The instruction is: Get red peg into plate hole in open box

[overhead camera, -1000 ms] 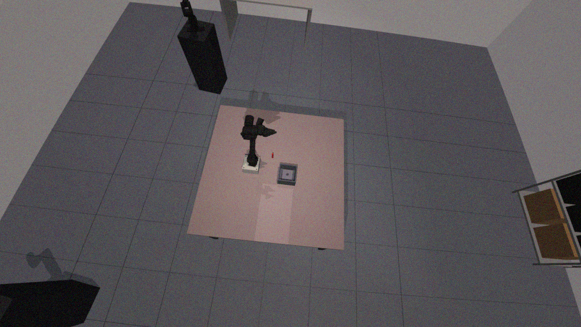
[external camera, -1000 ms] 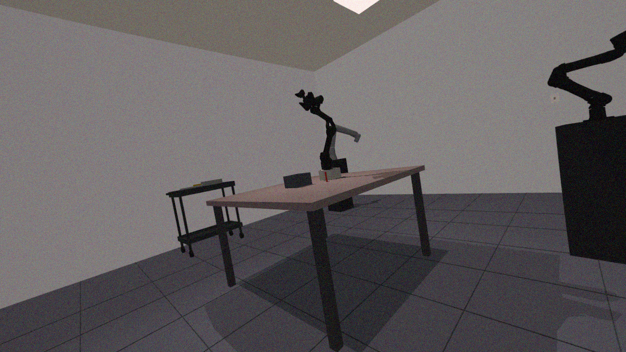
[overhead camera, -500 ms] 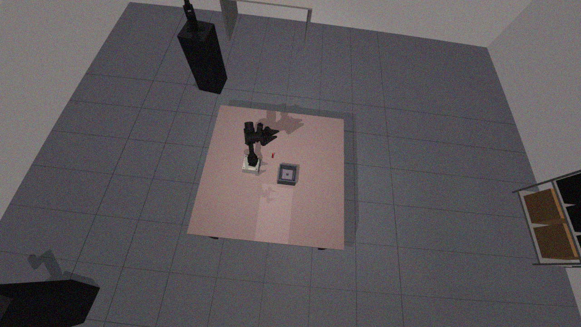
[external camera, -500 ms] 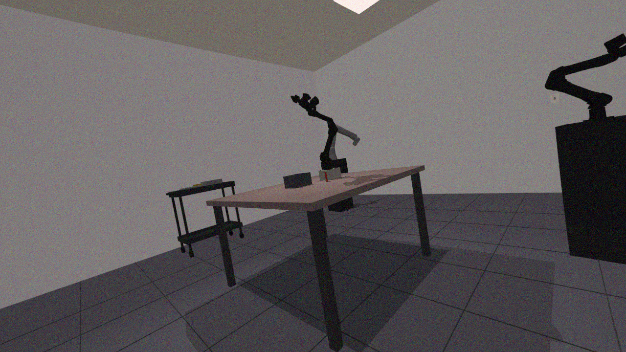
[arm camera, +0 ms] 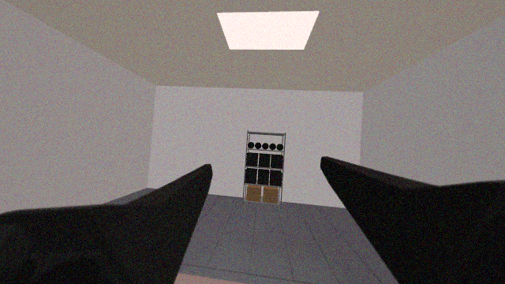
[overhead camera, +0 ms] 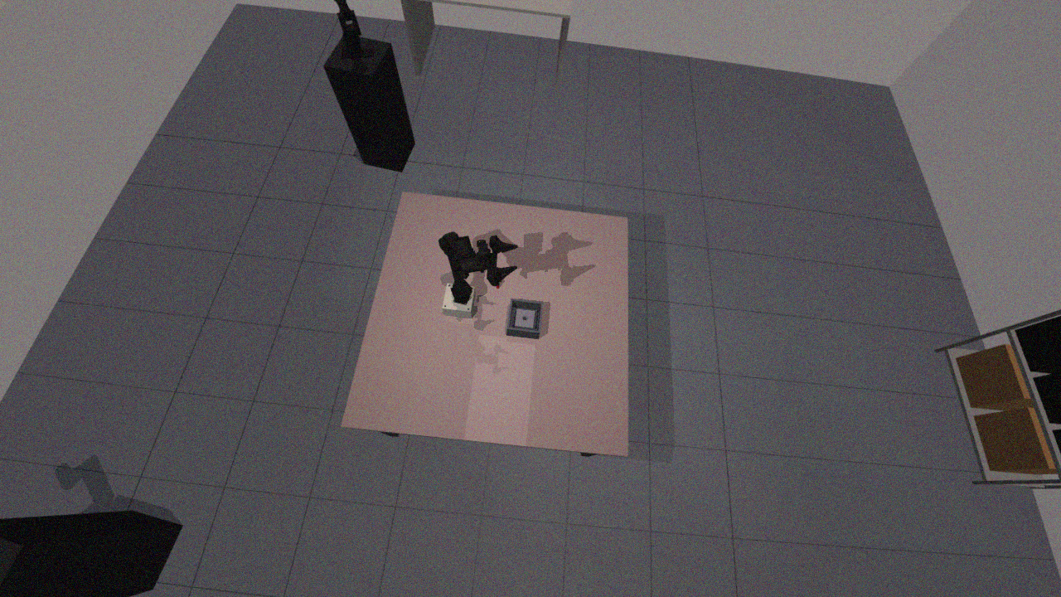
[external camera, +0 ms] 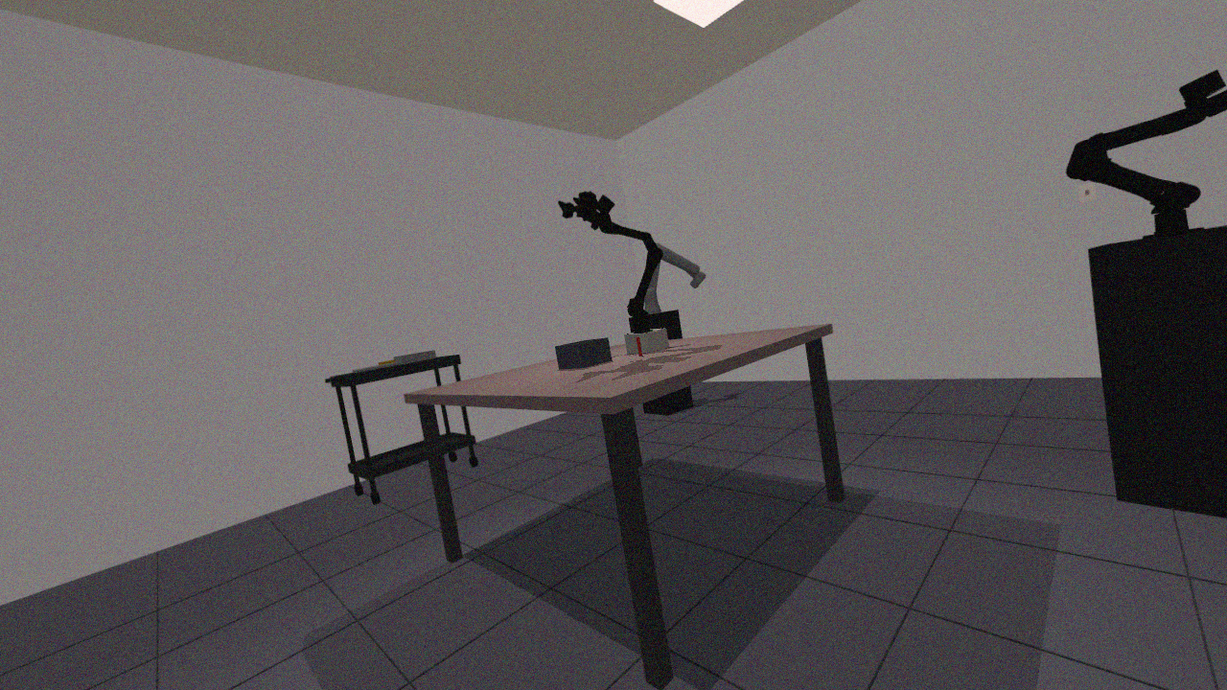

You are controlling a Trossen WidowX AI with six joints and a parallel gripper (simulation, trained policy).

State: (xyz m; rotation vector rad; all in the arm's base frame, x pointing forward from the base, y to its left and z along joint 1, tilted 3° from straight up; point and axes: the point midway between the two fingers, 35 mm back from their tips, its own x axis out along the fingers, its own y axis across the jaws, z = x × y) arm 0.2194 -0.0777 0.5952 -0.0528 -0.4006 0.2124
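The small red peg is 650 mm below my gripper tip, 180 mm to the left of it and 120 mm behind it. Round my gripper tip: dark box: 670 mm below, 60 mm ahead, 20 mm to the left; grey plate: 650 mm below, 60 mm ahead, 20 mm to the left.
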